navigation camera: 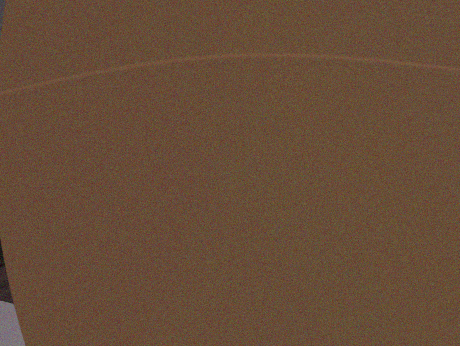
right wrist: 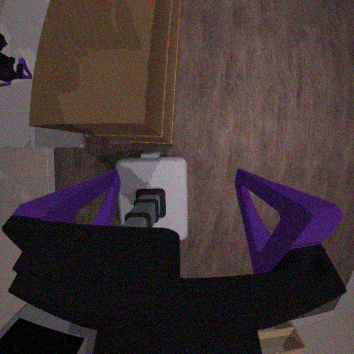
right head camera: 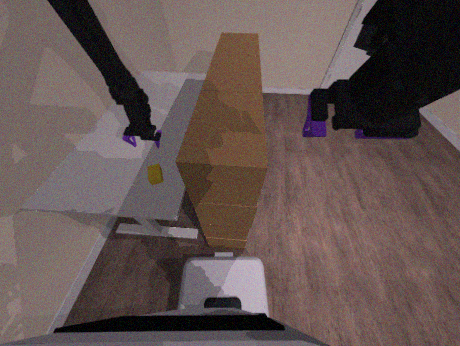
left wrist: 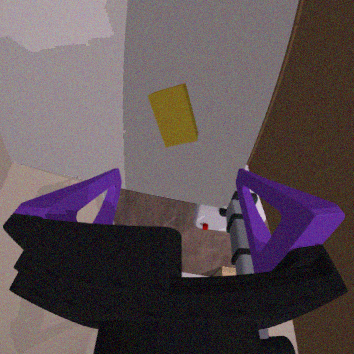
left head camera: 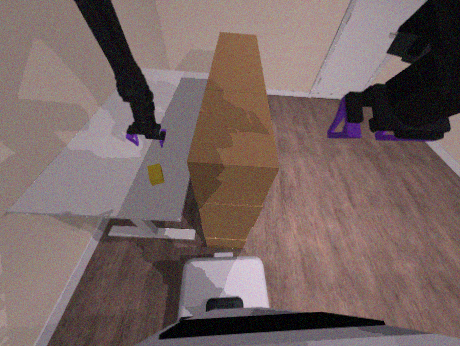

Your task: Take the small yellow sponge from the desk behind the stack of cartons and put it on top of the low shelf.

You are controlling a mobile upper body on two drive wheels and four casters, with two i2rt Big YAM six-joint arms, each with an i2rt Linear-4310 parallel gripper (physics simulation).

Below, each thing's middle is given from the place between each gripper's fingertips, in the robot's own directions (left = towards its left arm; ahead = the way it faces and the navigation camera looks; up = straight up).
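Yellow sponge (left wrist: 171,106): 200 mm below my left hand, 10 mm behind it, 30 mm to the left of it.
My right hand: 530 mm above the yellow sponge, 300 mm short of it, 590 mm to the right of it.
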